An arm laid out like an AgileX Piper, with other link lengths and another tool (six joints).
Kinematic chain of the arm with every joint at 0, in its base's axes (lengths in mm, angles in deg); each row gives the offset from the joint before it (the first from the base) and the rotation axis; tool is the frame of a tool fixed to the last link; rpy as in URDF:
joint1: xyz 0 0 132.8 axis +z
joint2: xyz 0 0 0 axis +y
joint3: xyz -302.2 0 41.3 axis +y
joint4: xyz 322.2 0 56.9 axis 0.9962 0 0.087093
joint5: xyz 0 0 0 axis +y
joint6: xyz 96.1 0 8.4 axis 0.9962 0 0.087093
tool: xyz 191.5 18 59.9 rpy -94.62 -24.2 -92.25
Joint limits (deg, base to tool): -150..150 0..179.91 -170..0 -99.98..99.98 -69.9..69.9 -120..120
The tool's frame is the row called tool.
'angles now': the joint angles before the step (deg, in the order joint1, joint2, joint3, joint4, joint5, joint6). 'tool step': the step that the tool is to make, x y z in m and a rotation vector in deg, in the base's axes. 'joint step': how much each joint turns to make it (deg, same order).
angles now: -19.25 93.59 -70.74 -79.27 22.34 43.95
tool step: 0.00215 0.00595 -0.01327 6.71 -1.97 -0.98
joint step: 0.01 0.46 0.00 7.45 -1.22 -0.54
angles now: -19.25 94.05 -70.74 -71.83 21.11 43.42
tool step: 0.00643 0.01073 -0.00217 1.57 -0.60 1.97
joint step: 0.01 0.10 0.00 2.81 -2.30 -1.95
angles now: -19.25 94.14 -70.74 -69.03 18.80 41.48
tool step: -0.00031 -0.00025 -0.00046 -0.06 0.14 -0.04
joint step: 0.00 0.00 0.00 0.14 0.11 -0.23
